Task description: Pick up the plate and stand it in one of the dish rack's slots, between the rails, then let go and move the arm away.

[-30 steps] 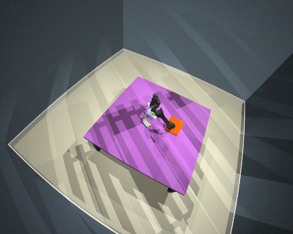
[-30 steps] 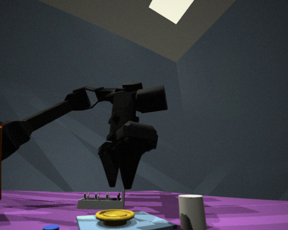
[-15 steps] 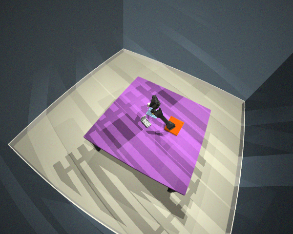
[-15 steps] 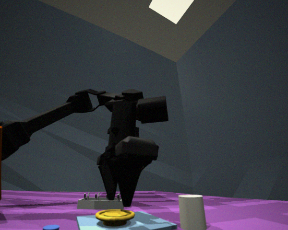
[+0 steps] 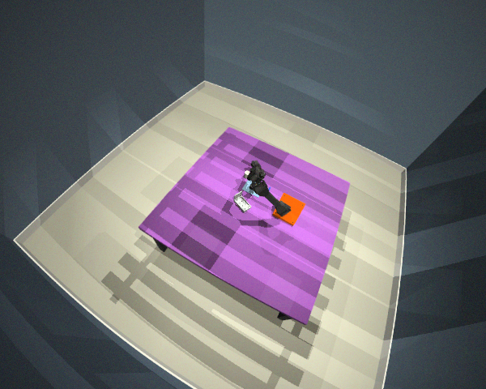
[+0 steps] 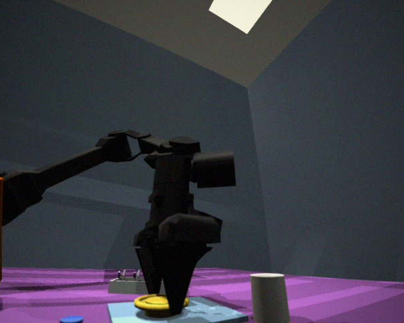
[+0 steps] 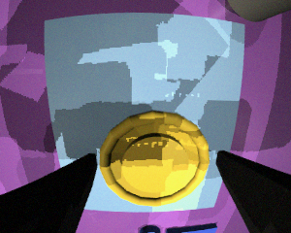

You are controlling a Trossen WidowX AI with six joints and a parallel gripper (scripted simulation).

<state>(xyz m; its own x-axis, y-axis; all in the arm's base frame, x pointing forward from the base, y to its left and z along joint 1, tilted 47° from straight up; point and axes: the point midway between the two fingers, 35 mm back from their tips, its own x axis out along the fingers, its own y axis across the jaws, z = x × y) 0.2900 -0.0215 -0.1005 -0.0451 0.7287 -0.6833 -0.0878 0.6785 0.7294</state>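
Right now the light blue mat is 1 cm ahead of my gripper tip, 1 cm to the left of it and 1 cm below it. From my gripper tip the other things lie so: yellow plate right at my gripper tip; then blue spoon 10 cm behind, 3 cm to the right, 1 cm below; then cream cup 12 cm ahead, 6 cm to the right, 1 cm above.
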